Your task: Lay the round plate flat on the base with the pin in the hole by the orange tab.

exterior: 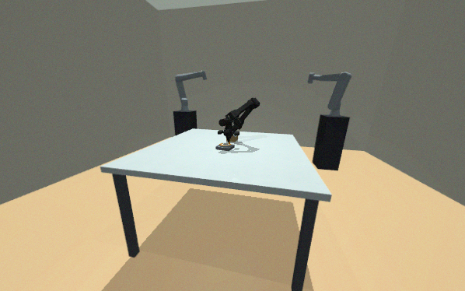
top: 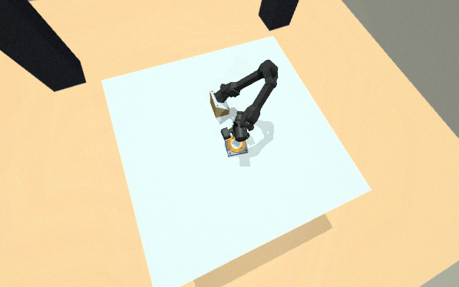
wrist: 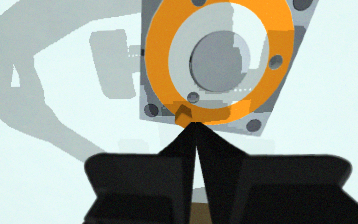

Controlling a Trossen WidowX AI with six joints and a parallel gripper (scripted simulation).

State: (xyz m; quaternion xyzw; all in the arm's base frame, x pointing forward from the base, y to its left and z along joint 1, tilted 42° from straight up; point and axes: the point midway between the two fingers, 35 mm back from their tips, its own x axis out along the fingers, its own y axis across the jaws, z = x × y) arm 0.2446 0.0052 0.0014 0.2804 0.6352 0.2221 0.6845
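The round plate lies 30 mm ahead of my gripper tip. Round my gripper tip: square grey base: 50 mm ahead, 20 mm to the right, 20 mm below.
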